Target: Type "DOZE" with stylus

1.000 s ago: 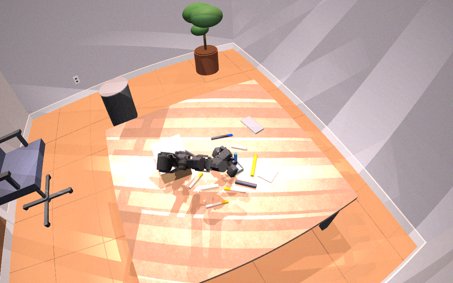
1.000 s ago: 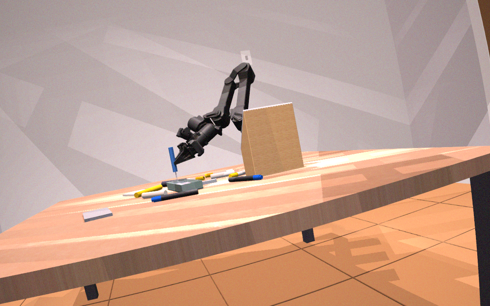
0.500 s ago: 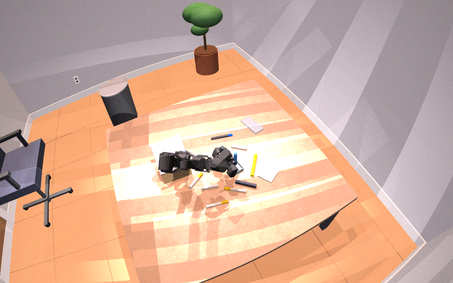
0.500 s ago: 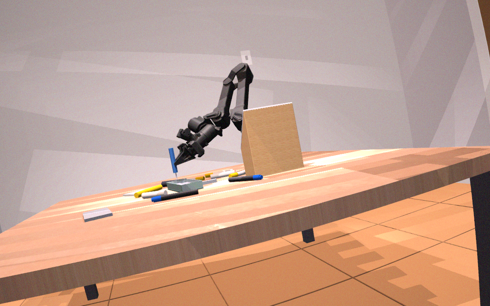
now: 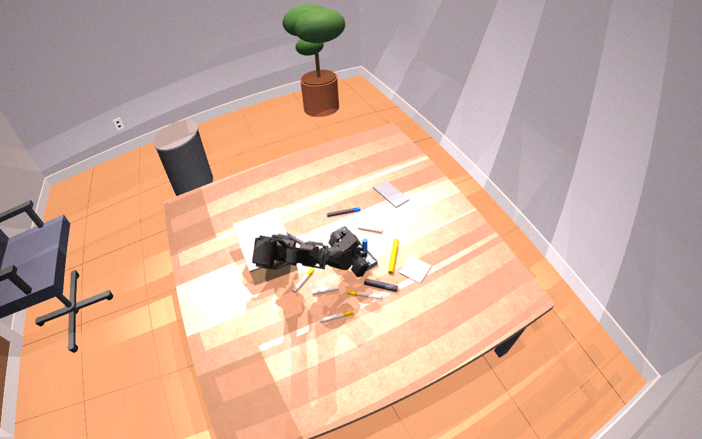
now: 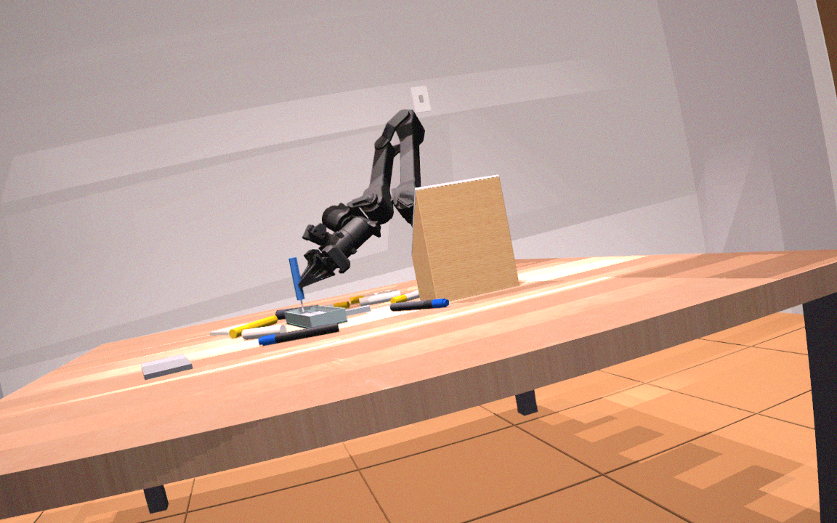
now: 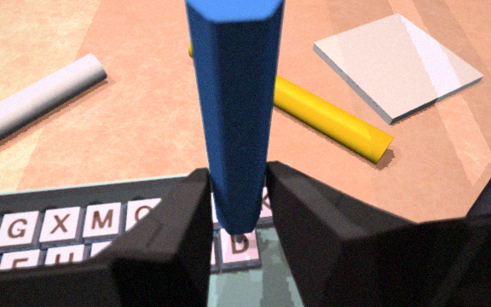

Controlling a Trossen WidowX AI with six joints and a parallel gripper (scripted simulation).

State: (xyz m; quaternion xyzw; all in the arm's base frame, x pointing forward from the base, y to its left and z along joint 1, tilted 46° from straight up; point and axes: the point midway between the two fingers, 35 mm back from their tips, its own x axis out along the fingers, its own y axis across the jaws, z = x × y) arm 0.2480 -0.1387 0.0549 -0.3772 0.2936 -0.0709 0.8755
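Right now my gripper tip is 11 cm short of the yellow marker, 3 cm to the left of it and 7 cm above it. Also, from my gripper tip: dark pen 12 cm to the right, 7 cm below; blue stylus 2 cm below; white note 14 cm ahead, 12 cm to the right, 7 cm below.
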